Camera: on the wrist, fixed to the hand. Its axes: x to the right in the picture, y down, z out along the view.
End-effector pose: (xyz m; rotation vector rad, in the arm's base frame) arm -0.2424 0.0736 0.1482 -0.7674 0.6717 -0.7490
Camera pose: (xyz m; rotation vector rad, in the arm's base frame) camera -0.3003 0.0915 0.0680 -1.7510 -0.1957 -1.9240
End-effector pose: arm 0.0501 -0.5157 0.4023 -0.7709 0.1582 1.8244
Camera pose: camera 0.0427 -0.5946 0.3404 -0.5804 -0.8085 0.3705
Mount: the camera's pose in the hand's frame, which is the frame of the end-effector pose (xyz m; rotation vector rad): -0.0260 0.0533 -0.0812 -0.4036 -0.2534 -1.6016
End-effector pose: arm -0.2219 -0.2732 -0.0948 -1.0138 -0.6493 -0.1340
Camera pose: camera -0.1860 -0.3161 -0.1783 -0.6542 -1.5896 -1.5976
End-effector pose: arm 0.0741 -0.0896 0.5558 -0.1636 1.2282 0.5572
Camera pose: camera -0.0262 -0.0855 0.5612 -1.2319 0.4221 -0.5887
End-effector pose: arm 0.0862 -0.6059 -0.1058 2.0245 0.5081 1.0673
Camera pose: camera 0.0042 -0.6191 -0.0491 0.8157 1.2823 -0.1064
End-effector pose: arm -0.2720 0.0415 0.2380 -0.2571 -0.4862 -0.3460
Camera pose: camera -0.2399 0.0708 0.1473 -0.2549 -0.8008 -2.0043
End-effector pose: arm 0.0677 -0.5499 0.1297 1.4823 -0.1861 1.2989
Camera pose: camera -0.0284 -0.5207 0.1251 0.9212 0.4872 -0.2238
